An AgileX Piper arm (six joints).
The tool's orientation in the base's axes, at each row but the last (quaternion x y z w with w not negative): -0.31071, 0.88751, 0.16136, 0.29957; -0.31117, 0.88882, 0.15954, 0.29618; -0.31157, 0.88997, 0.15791, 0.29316; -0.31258, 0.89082, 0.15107, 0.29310; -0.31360, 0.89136, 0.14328, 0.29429; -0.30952, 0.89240, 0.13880, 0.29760; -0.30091, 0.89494, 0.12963, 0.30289; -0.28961, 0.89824, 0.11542, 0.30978; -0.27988, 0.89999, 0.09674, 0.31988
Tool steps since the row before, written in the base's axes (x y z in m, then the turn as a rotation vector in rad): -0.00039, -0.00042, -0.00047, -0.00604, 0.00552, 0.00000; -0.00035, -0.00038, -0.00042, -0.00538, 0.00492, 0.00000; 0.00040, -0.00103, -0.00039, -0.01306, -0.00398, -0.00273; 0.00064, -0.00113, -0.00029, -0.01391, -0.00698, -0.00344; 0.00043, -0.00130, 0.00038, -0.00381, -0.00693, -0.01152; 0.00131, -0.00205, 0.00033, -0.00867, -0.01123, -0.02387; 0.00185, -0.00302, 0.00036, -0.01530, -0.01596, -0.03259; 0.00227, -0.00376, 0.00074, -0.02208, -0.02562, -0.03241; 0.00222, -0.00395, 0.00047, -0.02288, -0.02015, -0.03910
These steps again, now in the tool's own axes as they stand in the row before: 0.00073, -0.00011, -0.00001, 0.00128, 0.00808, 0.00000; 0.00066, -0.00010, 0.00000, 0.00114, 0.00720, 0.00000; 0.00046, -0.00108, 0.00000, 0.01181, 0.00517, -0.00525; 0.00030, -0.00130, -0.00001, 0.01419, 0.00339, -0.00642; 0.00011, -0.00124, -0.00068, 0.01277, -0.00365, 0.00435; -0.00007, -0.00239, -0.00056, 0.02548, -0.00466, 0.01001; -0.00001, -0.00350, -0.00067, 0.03728, -0.00471, 0.01180; -0.00023, -0.00435, -0.00092, 0.04584, -0.00848, 0.00460; 0.00003, -0.00452, -0.00060, 0.04815, -0.00348, 0.01131
